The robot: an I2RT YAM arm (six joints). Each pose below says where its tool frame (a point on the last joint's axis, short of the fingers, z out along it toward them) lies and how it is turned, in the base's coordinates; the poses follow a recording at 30 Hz.
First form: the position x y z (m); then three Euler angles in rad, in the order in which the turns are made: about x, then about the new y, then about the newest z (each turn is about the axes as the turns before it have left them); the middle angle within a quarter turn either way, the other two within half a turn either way.
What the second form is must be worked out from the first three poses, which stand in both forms.
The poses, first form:
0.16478, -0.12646, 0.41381, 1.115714, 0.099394, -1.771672
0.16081, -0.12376, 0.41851, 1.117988, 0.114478, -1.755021
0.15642, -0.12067, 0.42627, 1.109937, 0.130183, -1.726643
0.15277, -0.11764, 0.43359, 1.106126, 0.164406, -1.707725
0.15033, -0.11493, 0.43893, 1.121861, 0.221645, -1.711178
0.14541, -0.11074, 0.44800, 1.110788, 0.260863, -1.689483
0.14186, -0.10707, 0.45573, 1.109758, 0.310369, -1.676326
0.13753, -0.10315, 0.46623, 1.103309, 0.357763, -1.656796
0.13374, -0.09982, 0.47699, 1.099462, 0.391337, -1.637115
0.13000, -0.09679, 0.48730, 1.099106, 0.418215, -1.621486
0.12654, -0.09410, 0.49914, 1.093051, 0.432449, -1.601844
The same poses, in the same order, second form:
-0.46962, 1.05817, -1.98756, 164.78, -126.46, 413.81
-0.45725, 1.06513, -1.95595, 160.81, -123.76, 418.51
-0.41837, 1.06720, -1.89539, 156.42, -120.67, 426.27
-0.41482, 1.06666, -1.85331, 152.77, -117.64, 433.59
-0.48020, 1.07313, -1.86078, 150.33, -114.93, 438.93
-0.47354, 1.06789, -1.81045, 145.41, -110.74, 448.00
-0.49640, 1.06812, -1.78052, 141.86, -107.07, 455.73
-0.50600, 1.06719, -1.73830, 137.53, -103.15, 466.23
-0.50467, 1.07068, -1.69890, 133.74, -99.82, 476.99
-0.50481, 1.07651, -1.66855, 130.00, -96.79, 487.30
-0.48533, 1.07929, -1.63055, 126.54, -94.10, 499.14

